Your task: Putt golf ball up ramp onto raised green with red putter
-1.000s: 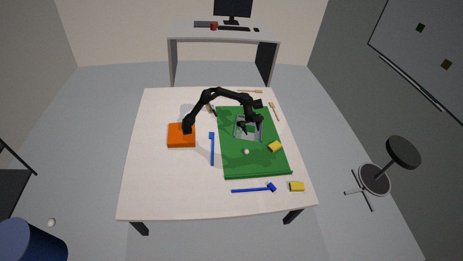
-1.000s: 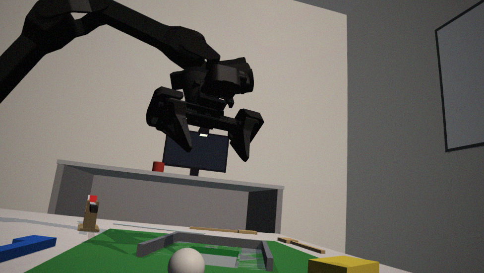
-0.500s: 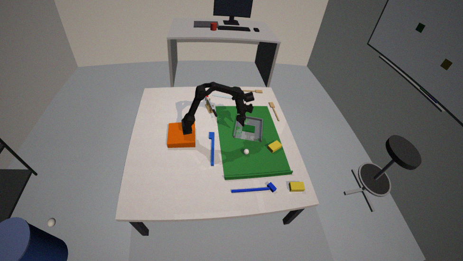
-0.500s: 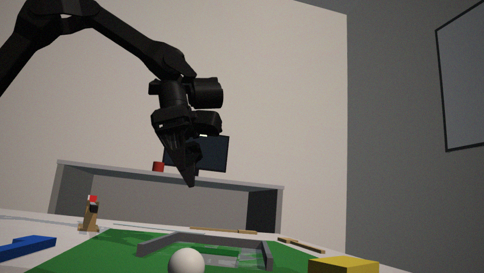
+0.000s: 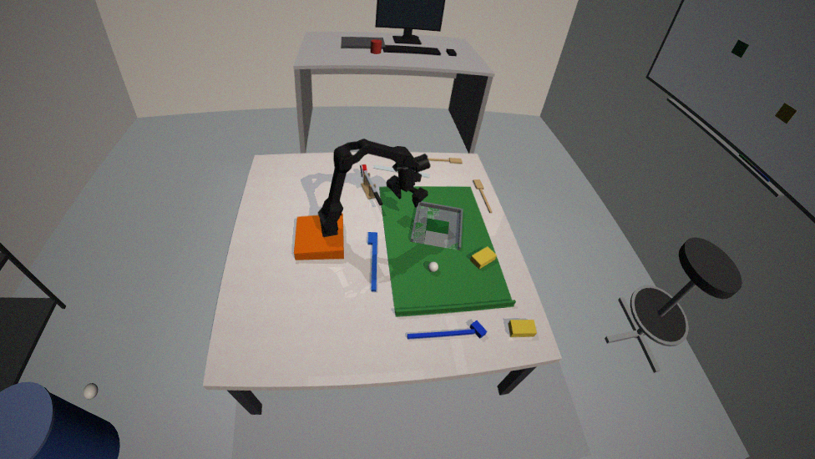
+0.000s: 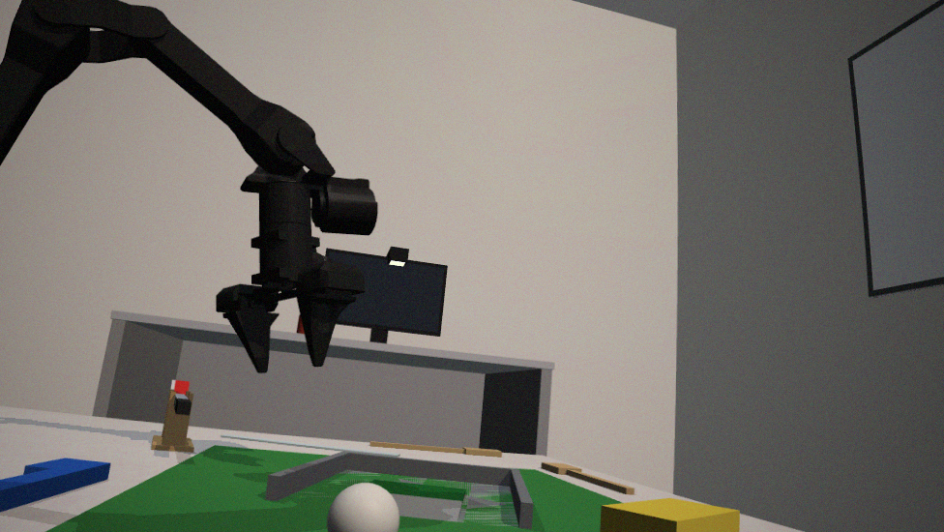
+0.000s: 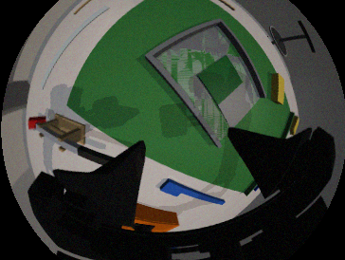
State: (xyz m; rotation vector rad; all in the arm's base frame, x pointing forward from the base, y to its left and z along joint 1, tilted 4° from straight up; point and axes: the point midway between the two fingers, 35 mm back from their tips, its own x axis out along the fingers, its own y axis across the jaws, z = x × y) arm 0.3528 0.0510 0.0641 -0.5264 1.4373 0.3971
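My gripper tip is now 12 cm past the red putter, 22 cm to the right of it and 6 cm above it. Also, from my gripper tip: white golf ball 3 cm ahead, 29 cm to the right, 9 cm below; then green mat 12 cm ahead, 15 cm to the right, 11 cm below; then tan stand 12 cm behind, 24 cm to the left, 8 cm below.
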